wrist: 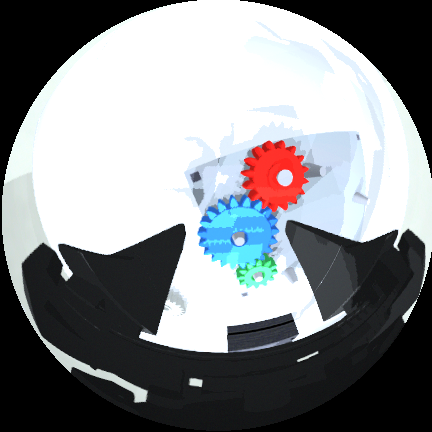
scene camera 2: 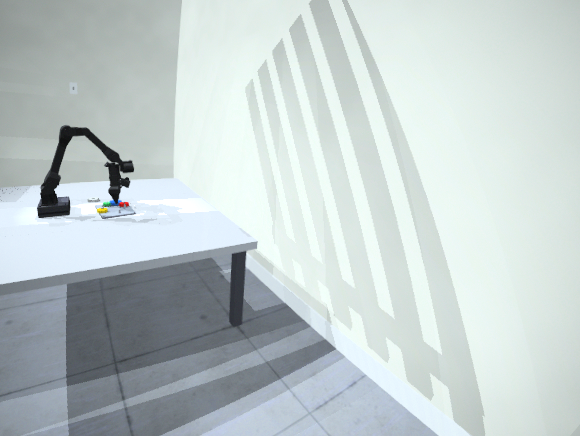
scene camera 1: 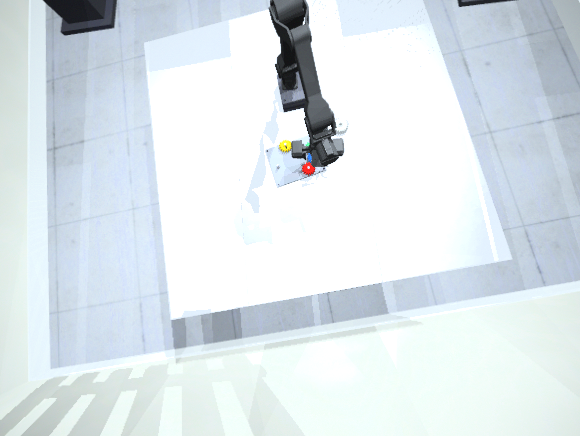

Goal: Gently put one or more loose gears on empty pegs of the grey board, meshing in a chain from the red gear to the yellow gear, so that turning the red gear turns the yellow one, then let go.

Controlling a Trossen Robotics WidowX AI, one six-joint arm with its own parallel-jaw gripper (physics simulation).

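Places are measured from the arm's base along level axes (x right, y ahead, z up), in millimetres.
Where they show: gripper, between the fingertips: (wrist: 236,227) (scene camera 2: 117,201); arm's base, origin of its link: (scene camera 2: 49,203) (scene camera 1: 289,82).
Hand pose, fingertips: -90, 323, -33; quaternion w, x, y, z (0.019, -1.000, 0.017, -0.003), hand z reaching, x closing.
Things, the pixels of their centre, and the offset from my fingertips, as dx, dy, dz. Level surfaces: height alone.
- blue gear, middle of its body: (wrist: 237,233) (scene camera 1: 315,157) +1, -9, -7
- grey board, middle of its body: (wrist: 318,228) (scene camera 1: 294,157) (scene camera 2: 113,207) +87, -14, -8
- red gear, middle of its body: (wrist: 276,175) (scene camera 1: 308,168) +32, +37, -7
- small green gear, middle of its body: (wrist: 255,270) (scene camera 2: 106,204) +21, -55, -7
- yellow gear, middle of its body: (scene camera 1: 285,145) (scene camera 2: 102,210) +122, -70, -6
- white gear, middle of its body: (wrist: 166,303) (scene camera 1: 340,125) (scene camera 2: 93,199) -108, -142, -15
- table, height of its surface: dz -23
My gripper (wrist: 236,227) (scene camera 2: 116,201) is open, its fingers standing apart on both sides of the blue gear. The blue gear (wrist: 225,225) (scene camera 1: 309,157) (scene camera 2: 115,202) lies on the grey board (wrist: 340,150) (scene camera 1: 287,175) (scene camera 2: 111,215) with a peg tip showing in its hole. Its teeth meet the red gear (wrist: 270,175) (scene camera 1: 308,169) (scene camera 2: 124,204) on one side and the small green gear (wrist: 257,272) (scene camera 2: 106,204) on the other. The yellow gear (scene camera 1: 285,146) (scene camera 2: 102,210) sits near another corner of the board; it does not show in the wrist view.
A white gear (scene camera 1: 341,125) (scene camera 2: 93,200) (wrist: 175,308) lies on the table (scene camera 1: 350,240) (scene camera 2: 175,235) off the board. Bare pegs (wrist: 361,196) (scene camera 1: 278,167) stand up from the board. The arm's base (scene camera 1: 293,98) (scene camera 2: 54,207) stands behind the board.
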